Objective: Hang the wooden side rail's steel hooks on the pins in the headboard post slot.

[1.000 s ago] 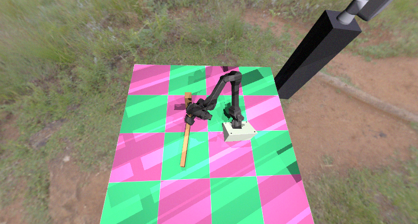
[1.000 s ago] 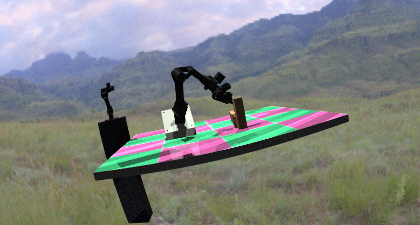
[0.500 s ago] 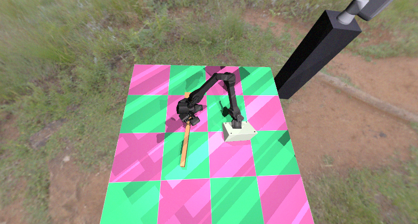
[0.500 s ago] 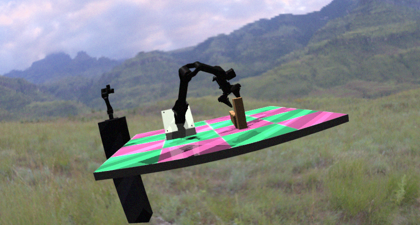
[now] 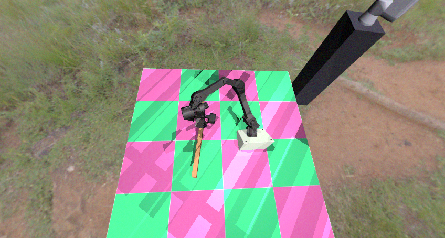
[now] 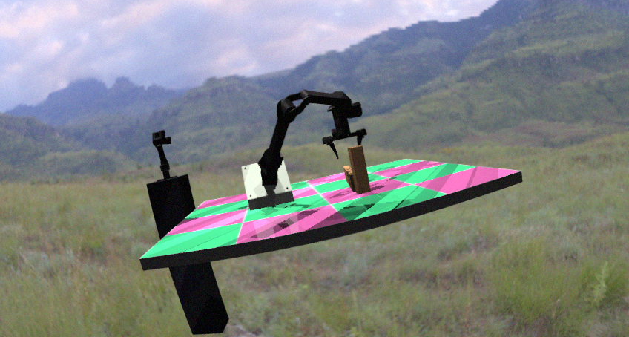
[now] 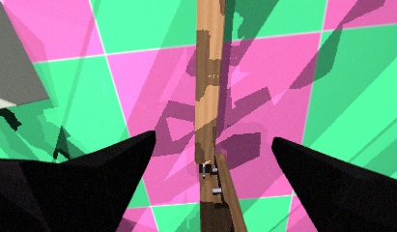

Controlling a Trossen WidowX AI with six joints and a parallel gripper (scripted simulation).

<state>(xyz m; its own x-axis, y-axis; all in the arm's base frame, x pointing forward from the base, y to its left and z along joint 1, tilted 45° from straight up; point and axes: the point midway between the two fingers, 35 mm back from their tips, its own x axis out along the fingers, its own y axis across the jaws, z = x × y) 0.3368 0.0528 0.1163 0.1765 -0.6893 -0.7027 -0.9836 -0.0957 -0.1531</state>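
My gripper tip is 130 mm to the left of the headboard post, 50 mm above it and 20 mm short of it.
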